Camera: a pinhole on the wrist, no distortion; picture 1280 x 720 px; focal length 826.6 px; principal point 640.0 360.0 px. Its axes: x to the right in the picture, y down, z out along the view. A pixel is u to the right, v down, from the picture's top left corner.
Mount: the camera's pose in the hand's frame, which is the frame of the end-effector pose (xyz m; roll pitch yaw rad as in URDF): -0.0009 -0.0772 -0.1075 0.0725 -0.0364 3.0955
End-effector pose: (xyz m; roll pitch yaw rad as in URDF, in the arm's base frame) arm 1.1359 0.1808 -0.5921 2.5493 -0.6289 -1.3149
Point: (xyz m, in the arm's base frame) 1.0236 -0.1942 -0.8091
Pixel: 452 351
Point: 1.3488 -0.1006 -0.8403
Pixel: outside the picture
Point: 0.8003 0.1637 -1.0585
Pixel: 1159 206
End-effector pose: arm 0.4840 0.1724 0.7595 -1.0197 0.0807 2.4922
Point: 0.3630 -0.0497 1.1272
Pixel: 773 593
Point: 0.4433 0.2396 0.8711
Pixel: 288 620
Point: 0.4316 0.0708 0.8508
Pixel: 764 227
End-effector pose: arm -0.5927 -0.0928 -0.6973 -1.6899 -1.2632 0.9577
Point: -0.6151 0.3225 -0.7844
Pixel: outside the picture
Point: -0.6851 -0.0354 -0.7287
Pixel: 798 168
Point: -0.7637 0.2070 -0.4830
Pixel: 214 184
